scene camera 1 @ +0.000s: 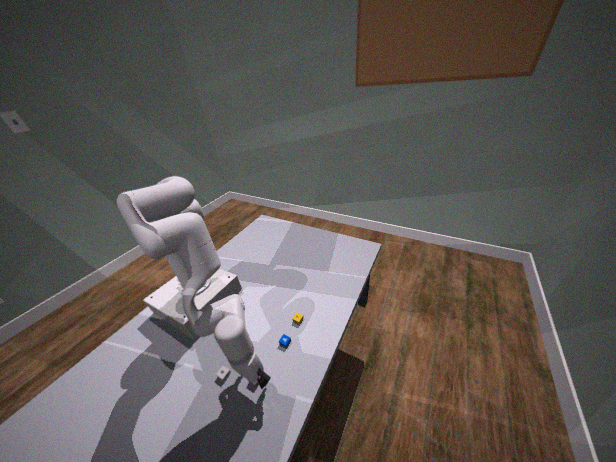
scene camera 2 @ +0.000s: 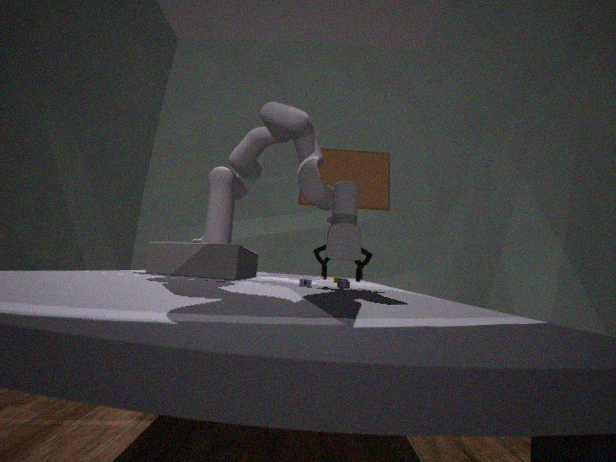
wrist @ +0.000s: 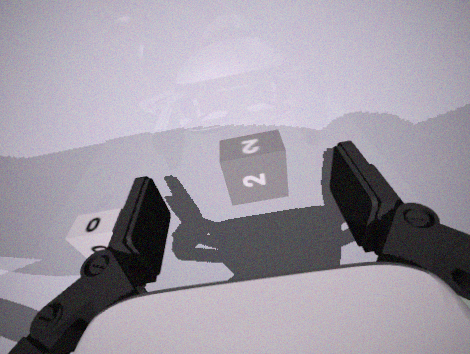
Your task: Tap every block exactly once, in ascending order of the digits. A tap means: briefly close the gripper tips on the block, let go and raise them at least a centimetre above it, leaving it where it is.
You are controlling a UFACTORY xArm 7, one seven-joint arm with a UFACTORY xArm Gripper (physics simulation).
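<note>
My gripper (scene camera 1: 262, 382) (scene camera 2: 342, 278) (wrist: 244, 180) is open, fingers wide apart, a little above the table. A grey block (scene camera 1: 253, 385) (scene camera 2: 344, 285) (wrist: 257, 181) with a white 2 sits on the table below and between the fingers, seen in the wrist view. A white block (scene camera 1: 223, 372) (scene camera 2: 305, 283) (wrist: 90, 225) with a black 0 stands outside the left finger in the wrist view, which partly hides it. A blue block (scene camera 1: 285, 340) and a yellow block (scene camera 1: 298, 318) (scene camera 2: 336, 280) sit farther off; their digits are too small to read.
The blocks stand on a pale table (scene camera 1: 350, 257) (scene camera 2: 280, 345). The arm's box-shaped base (scene camera 1: 170, 305) (scene camera 2: 200, 260) stands on it, to the left of the blocks in both scene views. The table's long edge runs to the right of the blocks. Dark arm shadows fall around the gripper.
</note>
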